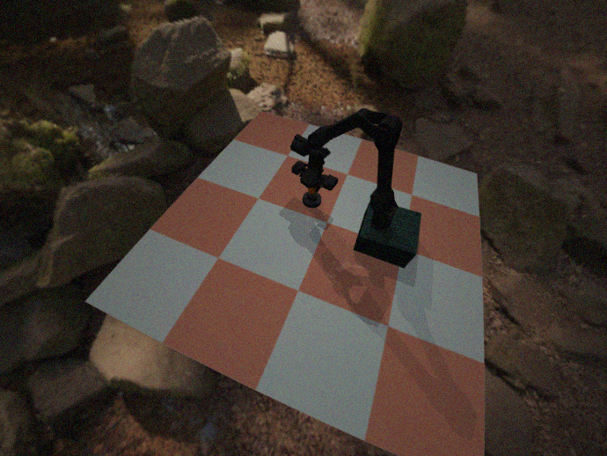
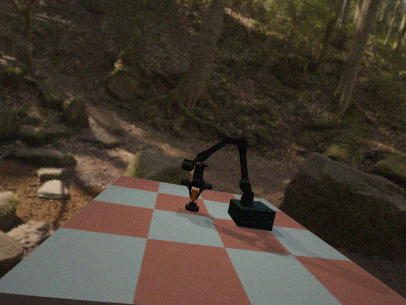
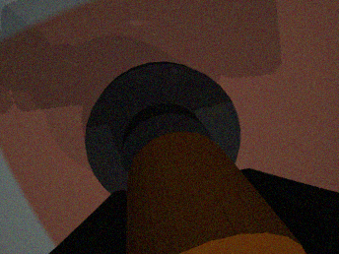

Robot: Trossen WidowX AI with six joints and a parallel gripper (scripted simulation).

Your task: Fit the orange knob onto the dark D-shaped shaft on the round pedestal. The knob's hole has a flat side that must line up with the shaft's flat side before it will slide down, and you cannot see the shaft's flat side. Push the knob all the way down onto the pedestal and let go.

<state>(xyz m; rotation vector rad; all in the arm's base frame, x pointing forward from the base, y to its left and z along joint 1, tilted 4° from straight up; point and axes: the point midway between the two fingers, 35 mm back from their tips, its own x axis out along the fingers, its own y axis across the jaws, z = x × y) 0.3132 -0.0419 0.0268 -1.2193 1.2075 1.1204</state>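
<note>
Now: the orange knob 20 mm above my gripper tip. Also, from my gripper tip: round pedestal: 40 mm below.
</note>
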